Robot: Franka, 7 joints.
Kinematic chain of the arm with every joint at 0, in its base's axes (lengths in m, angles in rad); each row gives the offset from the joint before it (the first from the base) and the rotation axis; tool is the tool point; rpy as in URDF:
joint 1: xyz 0 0 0.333 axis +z
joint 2: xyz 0 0 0 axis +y
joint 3: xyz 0 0 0.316 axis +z
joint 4: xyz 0.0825 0 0 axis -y
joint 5: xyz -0.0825 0 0.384 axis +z
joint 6: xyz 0 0 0 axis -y
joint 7: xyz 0.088 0 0 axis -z
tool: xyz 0 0 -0.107 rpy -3.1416 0 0
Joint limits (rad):
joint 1: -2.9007..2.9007
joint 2: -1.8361..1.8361
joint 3: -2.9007..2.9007
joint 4: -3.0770..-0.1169
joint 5: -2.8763..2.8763
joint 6: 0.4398..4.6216
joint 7: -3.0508..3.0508
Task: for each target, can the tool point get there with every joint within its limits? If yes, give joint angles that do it. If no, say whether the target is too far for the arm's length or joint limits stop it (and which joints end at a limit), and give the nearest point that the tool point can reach.
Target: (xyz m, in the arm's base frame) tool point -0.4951 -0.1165 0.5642
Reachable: yes | joints 1.2479 -0.1035 2.1435 -2.2534 0.2286 4.2218 -0.0255
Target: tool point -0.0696 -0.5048 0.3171
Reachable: yes | joints -0.2512 0.5253 -1.3920 -2.3095 -1.0717 2.1805 -2.5001
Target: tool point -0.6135 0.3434 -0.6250
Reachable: no: too far | nearest point -0.4636 0.2595 -0.2994 | short by 0.368 m
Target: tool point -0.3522 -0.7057 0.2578
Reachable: yes | joints -1.9950 0.9239 -0.0176 -1.1797 1.9257 2.6163 -0.2654
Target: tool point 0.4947 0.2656 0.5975
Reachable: yes | joints 1.7984 0.0503 -1.1290 -1.9665 1.1066 3.5618 1.7757
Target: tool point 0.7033 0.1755 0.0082
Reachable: yes | joints 0.0434 1.4067 0.1335 -0.9740 1.3883 1.7758 -1.1360
